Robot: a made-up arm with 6 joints.
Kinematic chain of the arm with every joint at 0, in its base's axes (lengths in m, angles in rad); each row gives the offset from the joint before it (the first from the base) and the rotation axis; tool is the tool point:
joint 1: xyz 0 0 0.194 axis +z
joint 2: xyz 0 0.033 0 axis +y
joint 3: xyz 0 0 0.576 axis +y
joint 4: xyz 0 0 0.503 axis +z
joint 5: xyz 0 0 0 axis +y
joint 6: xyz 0 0 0.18 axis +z
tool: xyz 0 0 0
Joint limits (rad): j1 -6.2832..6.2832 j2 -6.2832..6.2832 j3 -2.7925..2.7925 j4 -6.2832..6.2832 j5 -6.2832..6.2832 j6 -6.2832..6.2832
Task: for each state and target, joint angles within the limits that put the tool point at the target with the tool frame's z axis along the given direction. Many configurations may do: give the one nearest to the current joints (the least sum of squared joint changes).
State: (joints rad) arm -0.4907 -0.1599 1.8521 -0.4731 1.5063 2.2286
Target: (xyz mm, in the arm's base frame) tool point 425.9 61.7 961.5 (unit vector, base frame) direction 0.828 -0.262 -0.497
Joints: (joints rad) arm 0.2633 -0.1986 1.1495 -0.5142 1.2595 2.2286
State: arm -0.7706 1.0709 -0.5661 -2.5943 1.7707 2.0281
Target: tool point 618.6 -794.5 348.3 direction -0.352 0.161 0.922
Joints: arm -0.9100 1.7105 -0.2764 -2.9572 1.7868 2.0281
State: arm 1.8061 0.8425 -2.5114 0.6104 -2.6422 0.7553
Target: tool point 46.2 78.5 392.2 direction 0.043 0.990 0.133
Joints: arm 2.2527 0.5028 -2.7904 1.0388 -2.2738 0.7553
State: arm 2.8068 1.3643 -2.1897 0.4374 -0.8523 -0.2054
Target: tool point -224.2 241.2 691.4 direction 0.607 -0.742 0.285
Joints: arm 2.2321 1.6604 -1.8064 0.0257 -1.1359 -0.2054
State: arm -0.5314 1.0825 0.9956 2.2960 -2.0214 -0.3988
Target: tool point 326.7 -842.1 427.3 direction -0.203 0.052 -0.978
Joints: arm -1.2032 0.8233 0.7123 2.9679 -1.7273 -0.3988
